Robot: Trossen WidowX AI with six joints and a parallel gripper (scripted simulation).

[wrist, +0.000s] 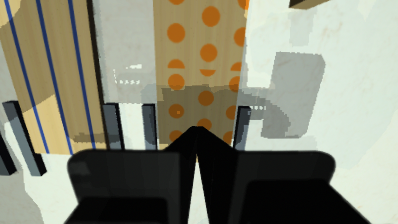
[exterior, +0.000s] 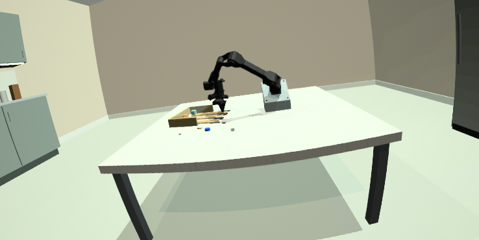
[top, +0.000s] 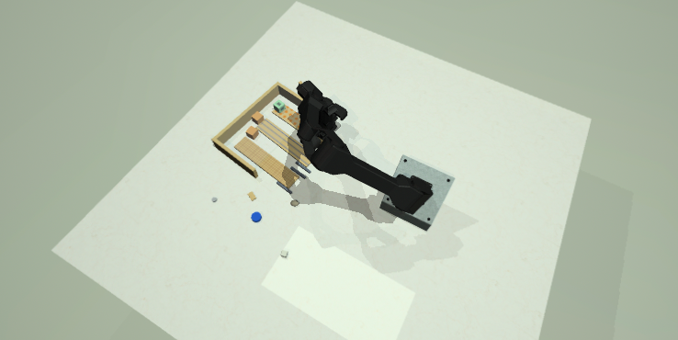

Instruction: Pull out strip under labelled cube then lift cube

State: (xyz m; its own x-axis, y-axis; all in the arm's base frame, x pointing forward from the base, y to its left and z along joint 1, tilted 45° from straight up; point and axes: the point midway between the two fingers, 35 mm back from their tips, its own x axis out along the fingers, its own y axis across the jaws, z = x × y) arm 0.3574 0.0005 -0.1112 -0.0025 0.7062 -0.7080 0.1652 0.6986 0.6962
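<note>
The labelled cube is 21 cm ahead of my gripper tip, 4 cm to the right of it and 2 cm above it. Round my gripper tip: blue disc 5 cm ahead, 35 cm to the left.
</note>
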